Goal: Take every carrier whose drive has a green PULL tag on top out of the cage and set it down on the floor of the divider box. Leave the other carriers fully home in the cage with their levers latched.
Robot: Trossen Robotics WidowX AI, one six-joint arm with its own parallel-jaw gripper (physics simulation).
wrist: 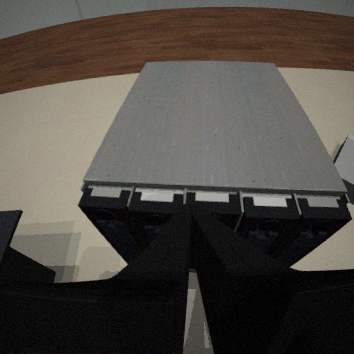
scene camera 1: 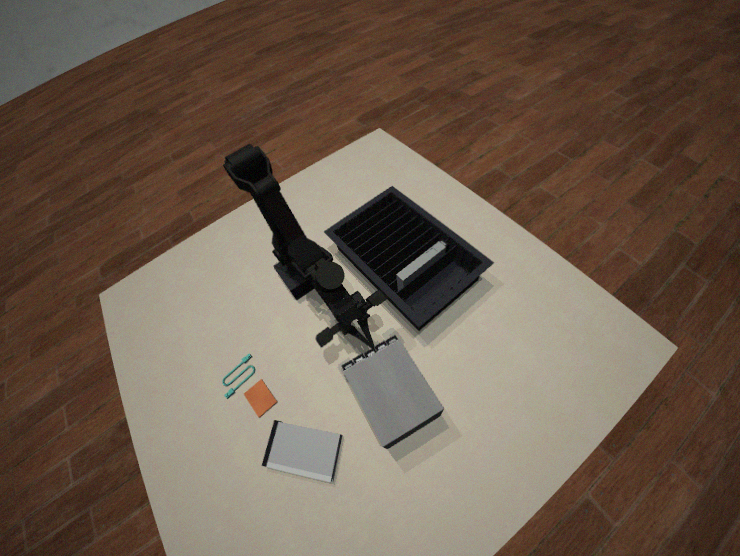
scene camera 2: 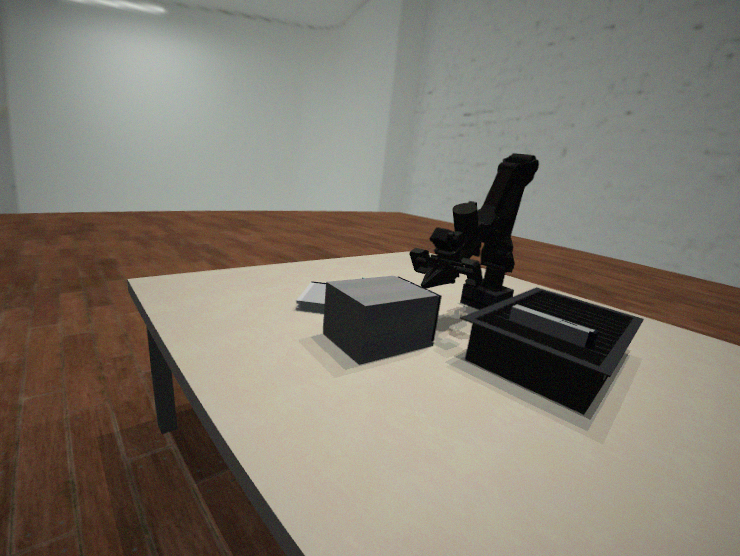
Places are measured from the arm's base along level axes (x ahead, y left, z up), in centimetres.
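Pixels of known places: gripper, between the fingertips: (wrist: 188, 211) (scene camera 1: 373, 347) (scene camera 2: 422, 287); arm's base, origin of its link: (scene camera 2: 492, 286).
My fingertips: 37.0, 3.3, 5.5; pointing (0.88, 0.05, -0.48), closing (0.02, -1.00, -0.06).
Note:
For each thing: its top centre in the pictures, then the offset to it from my fingertips, as dx, dy, dz. "*": a spot on its surface instead.
- cage, centre of its top: (wrist: 210, 103) (scene camera 2: 384, 288) (scene camera 1: 389, 386) +9.5, -2.1, +0.3
- pale strip, a spot on its surface: (wrist: 270, 201) * +0.4, -4.2, +0.0
- middle carrier, centre of its top: (wrist: 210, 114) +8.3, -2.0, +0.0
- dark divider box, centre of its top: (scene camera 2: 563, 318) (scene camera 1: 403, 245) -20.2, +24.3, -2.4
- grey carrier, centre of its top: (scene camera 2: 553, 317) (scene camera 1: 423, 258) -12.3, +25.0, -0.4
- grey pad with a dark edge, centre of its top: (scene camera 1: 300, 449) (scene camera 2: 323, 292) +7.4, -27.1, -8.9
- orange square, a spot on its surface: (scene camera 1: 260, 397) * -10.3, -30.7, -11.1
- teal cable, centre of its top: (scene camera 1: 237, 375) -19.4, -33.6, -10.7
The cage (scene camera 1: 392, 394) (scene camera 2: 379, 309) (wrist: 214, 130) is a grey-topped box on the table. In the wrist view its front face shows a row of several dark carriers (wrist: 270, 211), each with a pale strip (wrist: 270, 201) at the top edge. I see no green tag from here. My gripper (scene camera 1: 370, 345) (scene camera 2: 430, 277) (wrist: 188, 211) is shut and empty, and its tips are at the top front of the middle carrier (wrist: 212, 205). The dark divider box (scene camera 1: 335, 232) (scene camera 2: 533, 370) stands beside the arm. One grey carrier (scene camera 1: 421, 265) (scene camera 2: 550, 325) lies in it.
A grey pad with a dark edge (scene camera 1: 303, 451) (scene camera 2: 313, 295) (wrist: 345, 159), an orange square (scene camera 1: 260, 397) and a teal cable (scene camera 1: 237, 375) lie on the table left of the cage. The arm's base (scene camera 1: 293, 278) stands behind the gripper.

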